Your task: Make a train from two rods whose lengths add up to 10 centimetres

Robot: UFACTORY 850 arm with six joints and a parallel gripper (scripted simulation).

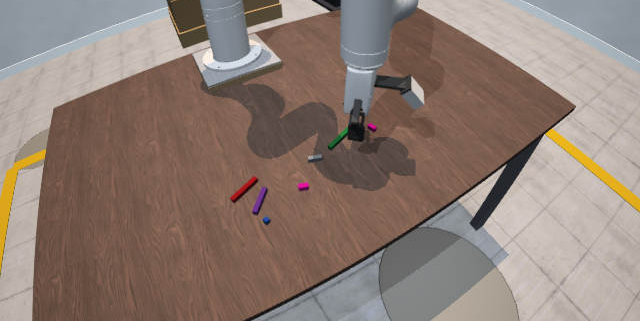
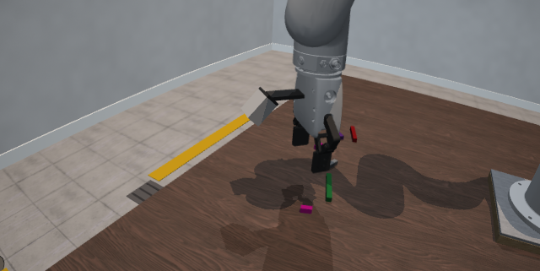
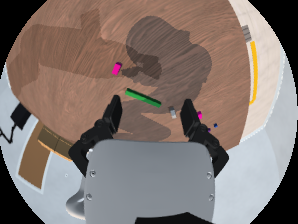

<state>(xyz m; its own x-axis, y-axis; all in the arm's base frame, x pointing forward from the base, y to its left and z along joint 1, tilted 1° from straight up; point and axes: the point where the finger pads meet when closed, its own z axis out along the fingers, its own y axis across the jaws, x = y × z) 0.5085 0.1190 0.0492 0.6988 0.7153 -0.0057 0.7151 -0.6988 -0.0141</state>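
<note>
The grey rod is 2 cm behind my hand, 10 cm to the right of it and 7 cm below it. Round my hand: purple rod 2 cm ahead, 25 cm to the right, 7 cm below; small blue rod 7 cm ahead, 25 cm to the right, 7 cm below; green rod 4 cm behind, 2 cm to the right, 7 cm below.
</note>
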